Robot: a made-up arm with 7 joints. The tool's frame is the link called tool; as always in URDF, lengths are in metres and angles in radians.
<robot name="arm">
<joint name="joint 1" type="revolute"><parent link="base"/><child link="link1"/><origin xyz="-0.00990 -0.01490 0.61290" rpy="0.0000 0.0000 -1.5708"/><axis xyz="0 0 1"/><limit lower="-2.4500" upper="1.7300" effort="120" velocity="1.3"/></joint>
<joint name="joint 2" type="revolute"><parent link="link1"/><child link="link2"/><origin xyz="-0.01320 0.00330 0.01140" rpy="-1.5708 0.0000 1.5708"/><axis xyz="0 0 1"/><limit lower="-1.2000" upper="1.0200" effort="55" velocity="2.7"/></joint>
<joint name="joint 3" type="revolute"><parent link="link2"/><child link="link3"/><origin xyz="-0.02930 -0.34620 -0.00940" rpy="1.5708 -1.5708 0.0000"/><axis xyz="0 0 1"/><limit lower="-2.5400" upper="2.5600" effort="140" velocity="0.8"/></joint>
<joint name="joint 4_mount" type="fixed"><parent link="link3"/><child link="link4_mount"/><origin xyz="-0.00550 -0.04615 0.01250"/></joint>
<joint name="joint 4" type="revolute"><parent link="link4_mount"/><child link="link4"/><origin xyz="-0.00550 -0.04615 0.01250" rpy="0.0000 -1.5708 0.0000"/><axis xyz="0 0 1"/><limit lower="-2.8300" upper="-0.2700" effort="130" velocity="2.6"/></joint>
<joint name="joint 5" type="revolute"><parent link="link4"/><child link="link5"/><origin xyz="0.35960 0.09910 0.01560" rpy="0.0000 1.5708 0.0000"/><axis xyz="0 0 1"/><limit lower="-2.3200" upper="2.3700" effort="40" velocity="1.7"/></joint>
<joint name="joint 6" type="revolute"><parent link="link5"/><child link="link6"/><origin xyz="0.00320 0.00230 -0.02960" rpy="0.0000 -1.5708 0.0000"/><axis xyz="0 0 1"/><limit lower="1.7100" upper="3.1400" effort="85" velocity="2.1"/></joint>
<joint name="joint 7" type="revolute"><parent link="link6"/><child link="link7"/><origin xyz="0.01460 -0.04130 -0.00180" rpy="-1.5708 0.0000 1.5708"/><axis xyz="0 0 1"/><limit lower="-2.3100" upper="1.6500" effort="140" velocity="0.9"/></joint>
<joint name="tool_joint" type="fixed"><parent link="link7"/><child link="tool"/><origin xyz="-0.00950 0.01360 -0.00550" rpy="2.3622 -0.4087 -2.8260"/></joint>
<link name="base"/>
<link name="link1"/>
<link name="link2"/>
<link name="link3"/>
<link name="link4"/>
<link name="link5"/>
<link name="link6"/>
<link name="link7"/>
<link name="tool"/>
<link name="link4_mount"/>
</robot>
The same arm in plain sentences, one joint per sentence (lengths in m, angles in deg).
The arm has seven revolute joints in a row. What follows holds with every joint at zero, and every direction is one of the base frame's. Joint 1 is mounted 0.0099 m along -x and 0.0149 m along -y and 0.6129 m along +z from the base frame's origin and rotates about +z, from -140.37 to 99.12 deg. Joint 2 is mounted 0.0033 m along +x and 0.0132 m along +y and 0.0114 m along +z from joint 1 and rotates about +y, from -68.75 to 58.44 deg. Joint 3 is mounted 0.0293 m along -x and 0.0094 m along -y and 0.3462 m along +z from joint 2 and rotates about +z, from -145.53 to 146.68 deg. Joint 4 is mounted 0.0923 m along +x and 0.011 m along -y and 0.025 m along +z from joint 3 and rotates about -y, from -162.15 to -15.47 deg. Joint 5 is mounted 0.0991 m along -x and 0.0156 m along -y and 0.3596 m along +z from joint 4 and rotates about +z, from -132.93 to 135.79 deg. Joint 6 is mounted 0.0023 m along -x and 0.0032 m along +y and 0.0296 m along -z from joint 5 and rotates about -y, from 97.98 to 179.91 deg. Joint 7 is mounted 0.0413 m along +x and 0.0018 m along +y and 0.0146 m along +z from joint 6 and rotates about -z, from -132.35 to 94.54 deg. The tool frame, which is the frame that the pose is given for, is mounted 0.0095 m along +x and 0.0136 m along +y and 0.0055 m along +z from joint 7; its axes are the base frame's turned by roll -44.66, pitch 23.42 and yaw -18.08 deg (as in URDF: about the fixed x, then y, then z).
